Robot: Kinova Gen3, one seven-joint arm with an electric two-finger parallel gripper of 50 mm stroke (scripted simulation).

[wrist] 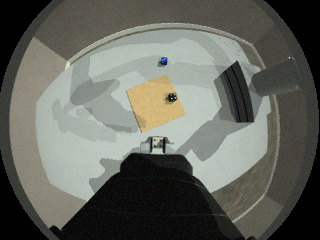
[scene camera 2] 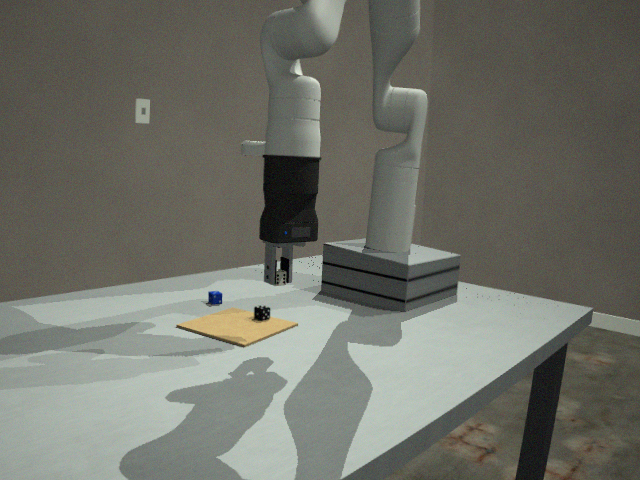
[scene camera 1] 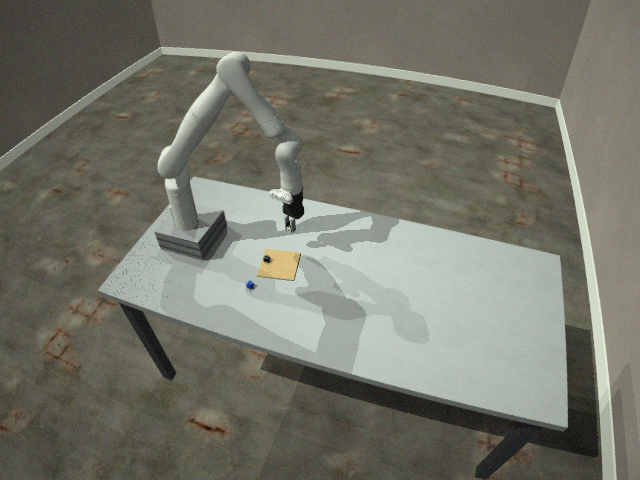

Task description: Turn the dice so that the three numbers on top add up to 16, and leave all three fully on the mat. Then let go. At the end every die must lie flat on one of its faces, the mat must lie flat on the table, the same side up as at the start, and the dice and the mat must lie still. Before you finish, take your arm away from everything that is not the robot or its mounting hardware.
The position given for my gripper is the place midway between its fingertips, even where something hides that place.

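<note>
Scene camera 2 gives me my gripper (scene camera 2: 278,282), along with a tan mat (scene camera 2: 235,326). On the wrist view you'd find the mat (wrist: 150,102) again, and my gripper (wrist: 157,142) too. Then in scene camera 1 there's the mat (scene camera 1: 283,264).
</note>
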